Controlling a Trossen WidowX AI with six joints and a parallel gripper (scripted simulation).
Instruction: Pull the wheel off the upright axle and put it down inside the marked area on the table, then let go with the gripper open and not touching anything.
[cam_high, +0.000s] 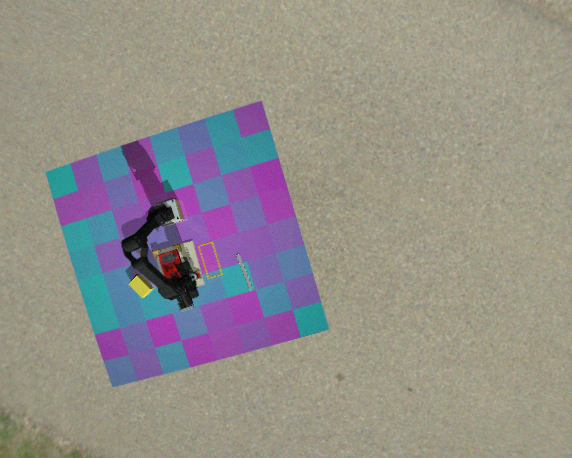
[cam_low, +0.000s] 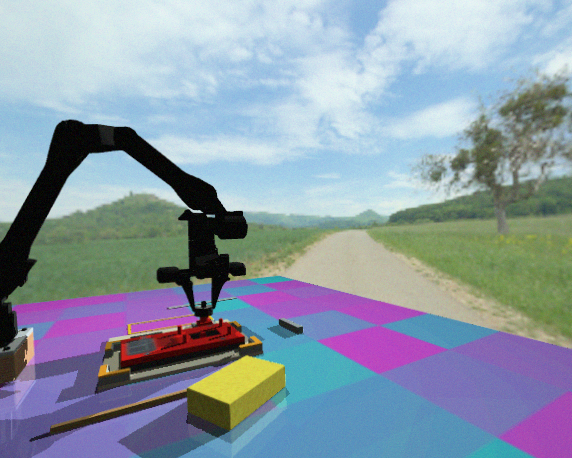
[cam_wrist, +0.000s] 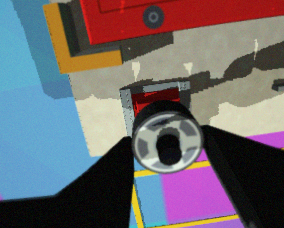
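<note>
The black wheel lies right at my gripper tip. The rest, counted from my gripper tip: dark block 160 mm ahead, 110 mm to the right, 40 mm below; then thin wooden stick 150 mm behind, 270 mm to the right, 40 mm below; then grey strip 60 mm ahead, 260 mm to the left, 40 mm below.
</note>
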